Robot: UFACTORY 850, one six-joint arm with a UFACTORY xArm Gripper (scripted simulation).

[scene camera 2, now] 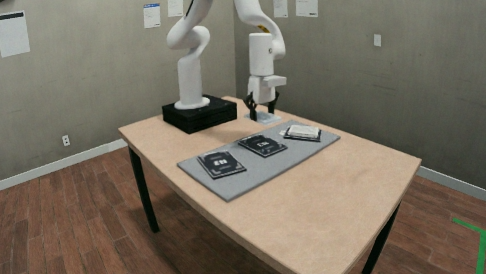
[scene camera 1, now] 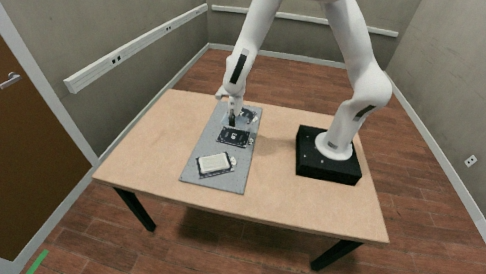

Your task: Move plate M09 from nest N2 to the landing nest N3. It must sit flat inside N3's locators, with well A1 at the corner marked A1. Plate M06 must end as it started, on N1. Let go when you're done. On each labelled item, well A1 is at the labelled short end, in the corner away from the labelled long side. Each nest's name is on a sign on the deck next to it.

Path:
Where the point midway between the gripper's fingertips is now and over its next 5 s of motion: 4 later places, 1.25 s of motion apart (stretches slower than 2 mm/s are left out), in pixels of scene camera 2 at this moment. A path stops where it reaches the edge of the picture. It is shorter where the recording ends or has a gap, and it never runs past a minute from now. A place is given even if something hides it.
My gripper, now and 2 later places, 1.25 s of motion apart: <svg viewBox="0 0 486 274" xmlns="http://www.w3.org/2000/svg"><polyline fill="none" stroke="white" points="262,117 262,127 262,138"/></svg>

